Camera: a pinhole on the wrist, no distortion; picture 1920 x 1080 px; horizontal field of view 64.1 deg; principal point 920.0 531.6 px. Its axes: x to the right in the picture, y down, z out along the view. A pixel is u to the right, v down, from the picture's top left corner.
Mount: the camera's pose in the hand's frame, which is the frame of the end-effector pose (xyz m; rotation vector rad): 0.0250 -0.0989 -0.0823 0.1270 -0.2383 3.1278
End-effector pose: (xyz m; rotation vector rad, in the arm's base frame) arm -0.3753 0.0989 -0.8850 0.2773 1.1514 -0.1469
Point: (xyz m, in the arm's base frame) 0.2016 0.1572 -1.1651
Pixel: outside the picture
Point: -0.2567 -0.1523 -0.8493
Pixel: 1132 875
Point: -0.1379 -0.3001 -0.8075
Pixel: 1077 1006
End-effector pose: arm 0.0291 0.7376 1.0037 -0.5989 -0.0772 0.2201
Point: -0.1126 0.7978 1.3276
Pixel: 1631 336
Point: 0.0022 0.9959 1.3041
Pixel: outside the picture
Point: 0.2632 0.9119 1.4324
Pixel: 315 439
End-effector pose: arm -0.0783 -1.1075 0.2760 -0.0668 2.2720 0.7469
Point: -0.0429 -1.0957 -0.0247
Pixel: 263 557
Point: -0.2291 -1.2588 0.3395
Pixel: behind the camera
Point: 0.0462 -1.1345 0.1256
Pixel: 1184 498
